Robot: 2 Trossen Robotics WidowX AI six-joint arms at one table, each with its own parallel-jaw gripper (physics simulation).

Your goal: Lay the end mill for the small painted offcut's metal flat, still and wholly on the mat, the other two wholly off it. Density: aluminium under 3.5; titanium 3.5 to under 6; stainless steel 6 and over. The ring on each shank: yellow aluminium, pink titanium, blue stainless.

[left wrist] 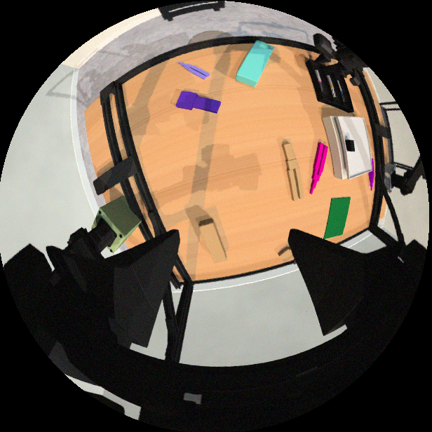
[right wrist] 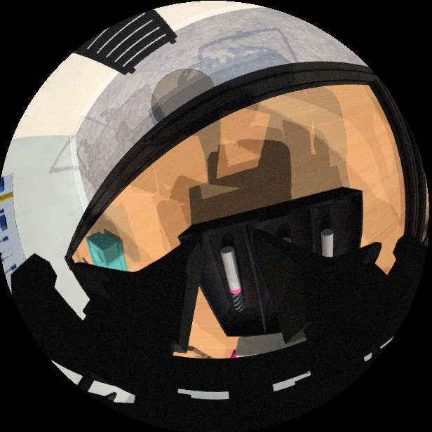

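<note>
A black slotted tray [left wrist: 335, 106] [right wrist: 275, 209] holds the end mills. In the right wrist view, a pink-ringed end mill [right wrist: 230, 267] lies in the left slot. A second end mill [right wrist: 285, 240] is mostly hidden behind a finger, and a third end mill [right wrist: 327, 242] shows its pale shank; their rings are hidden. My right gripper [right wrist: 228, 236] is partly open and empty, above the tray. A small black block [left wrist: 350, 145] sits on the white scale [left wrist: 339, 150]; no reading is legible. The green mat [left wrist: 337, 217] lies near the table edge. My left gripper [left wrist: 236, 235] is open and empty, high above the table.
A turquoise block [left wrist: 255, 64] [right wrist: 106, 251] stands near the back rail. A lilac tool [left wrist: 194, 70], a purple block piece [left wrist: 200, 102], a tan clamp-like piece [left wrist: 292, 171], a magenta tool [left wrist: 319, 167] and a tan block [left wrist: 214, 241] lie on the table. Black rails edge it.
</note>
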